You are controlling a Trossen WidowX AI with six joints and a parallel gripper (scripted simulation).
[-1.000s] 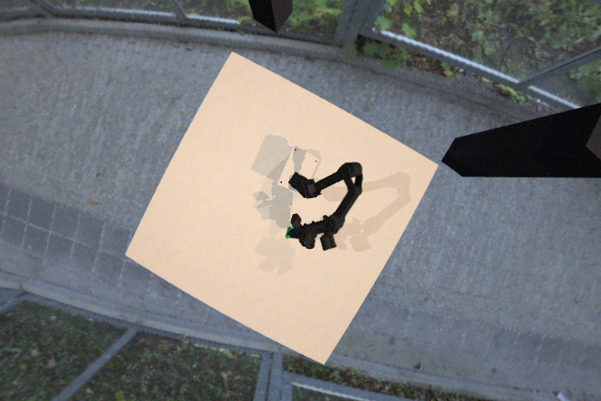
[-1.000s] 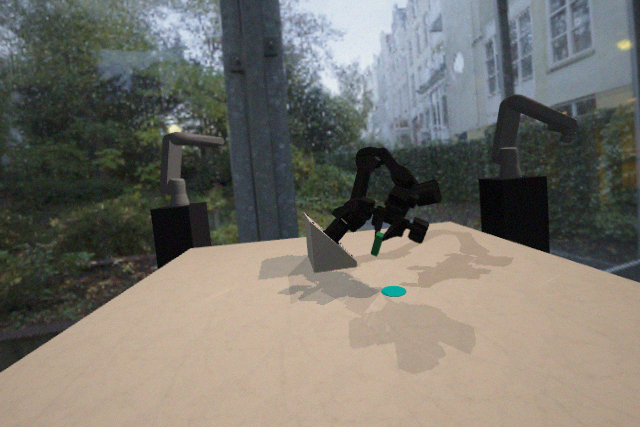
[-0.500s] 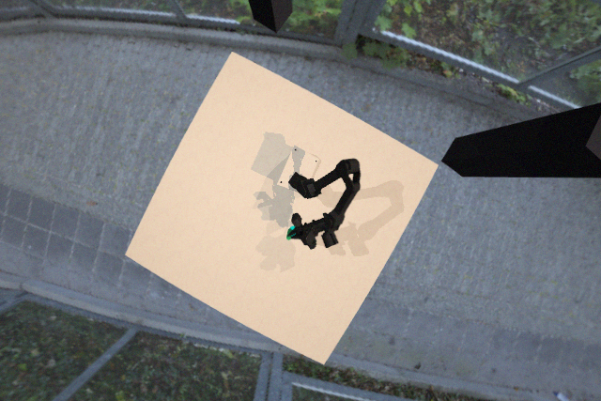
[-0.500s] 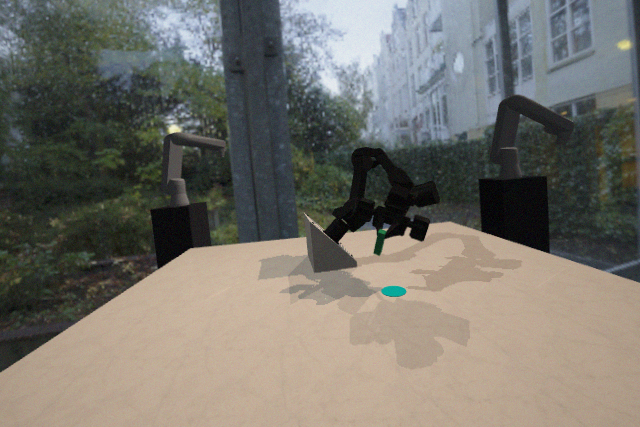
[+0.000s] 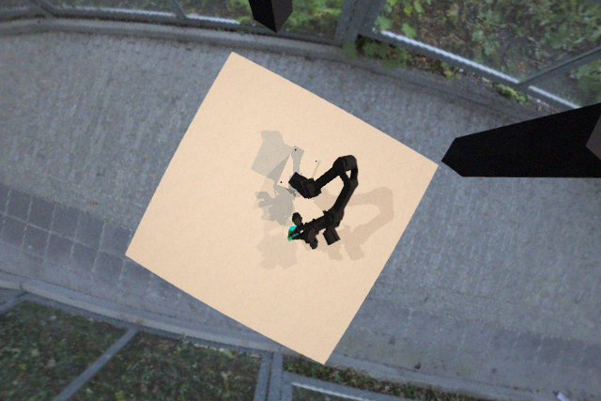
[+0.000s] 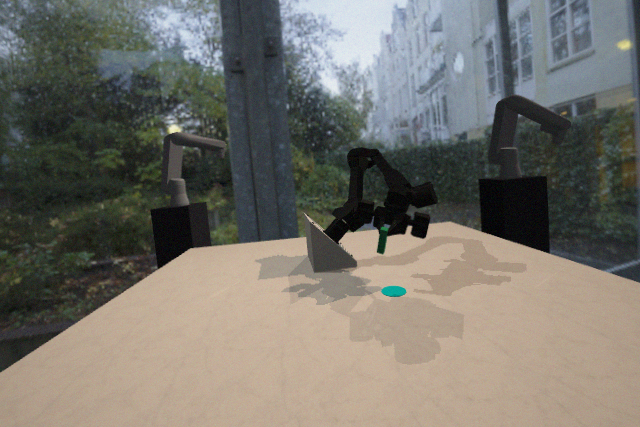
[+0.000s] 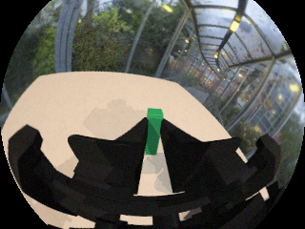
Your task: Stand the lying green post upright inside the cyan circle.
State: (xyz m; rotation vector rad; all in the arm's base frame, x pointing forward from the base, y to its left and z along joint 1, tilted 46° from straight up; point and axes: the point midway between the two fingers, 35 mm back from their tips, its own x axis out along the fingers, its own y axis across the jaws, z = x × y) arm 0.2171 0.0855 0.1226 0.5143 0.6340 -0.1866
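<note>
The cyan circle lies 1 cm behind my gripper tip, 2 cm to the left of it and 15 cm below it. The rest, counted from my gripper tip: green post 1 cm behind, 2 cm below.
</note>
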